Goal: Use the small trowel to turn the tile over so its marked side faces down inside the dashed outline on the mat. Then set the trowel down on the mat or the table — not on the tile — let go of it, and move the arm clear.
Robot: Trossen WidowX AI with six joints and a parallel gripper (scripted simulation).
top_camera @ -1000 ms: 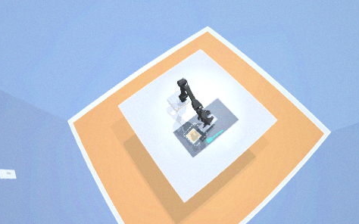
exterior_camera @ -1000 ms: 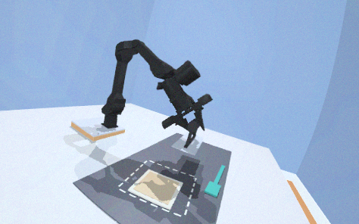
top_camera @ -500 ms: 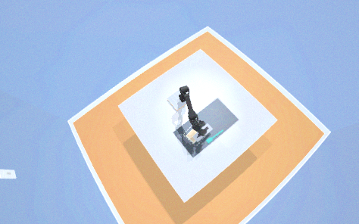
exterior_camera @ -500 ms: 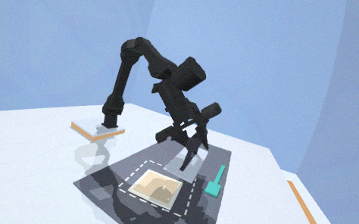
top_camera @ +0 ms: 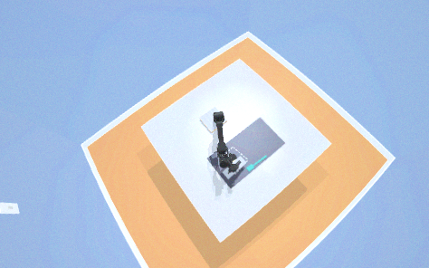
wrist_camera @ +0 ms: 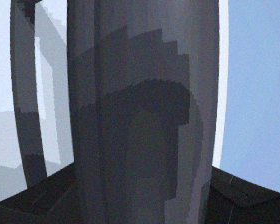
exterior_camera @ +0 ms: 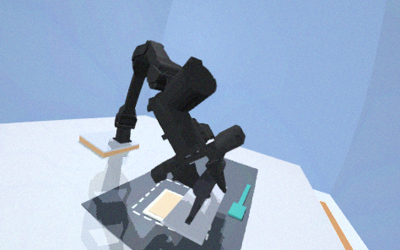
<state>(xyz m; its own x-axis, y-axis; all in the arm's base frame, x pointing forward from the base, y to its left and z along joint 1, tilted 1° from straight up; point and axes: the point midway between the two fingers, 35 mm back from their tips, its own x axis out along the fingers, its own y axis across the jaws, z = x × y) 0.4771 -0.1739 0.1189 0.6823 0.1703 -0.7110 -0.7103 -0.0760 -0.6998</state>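
The teal trowel is 40 mm ahead of my gripper tip, 190 mm to the left of it and 110 mm below it. The rest, counted from my gripper tip: tan tile (90 mm behind, 30 mm to the left, 110 mm below); then grey mat (100 mm behind, 200 mm to the left, 130 mm below).
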